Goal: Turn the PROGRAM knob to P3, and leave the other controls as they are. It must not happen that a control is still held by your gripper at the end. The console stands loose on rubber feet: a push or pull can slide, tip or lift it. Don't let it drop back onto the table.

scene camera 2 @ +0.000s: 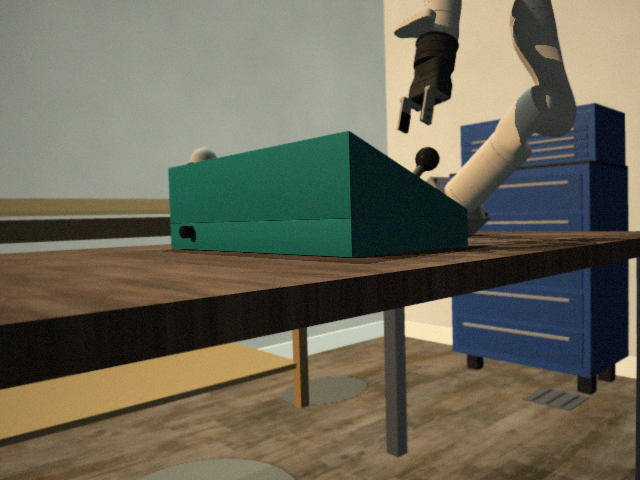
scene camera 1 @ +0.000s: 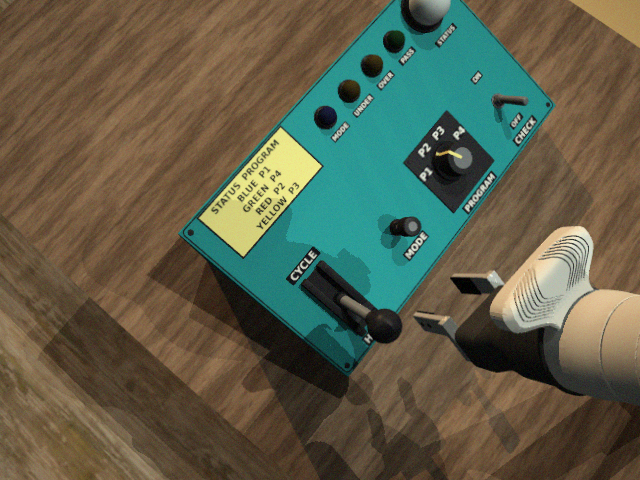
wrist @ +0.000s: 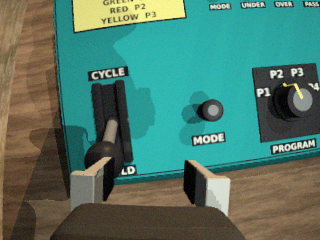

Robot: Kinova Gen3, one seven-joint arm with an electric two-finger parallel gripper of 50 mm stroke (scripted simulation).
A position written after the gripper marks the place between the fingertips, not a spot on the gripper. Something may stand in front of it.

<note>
In view: the gripper (scene camera 1: 439, 301) and a teal console (scene camera 1: 312, 211).
The teal console shows as well in the wrist view (wrist: 169, 64). The gripper also shows in scene camera 2 (scene camera 2: 413, 127) and in the wrist view (wrist: 149, 174).
</note>
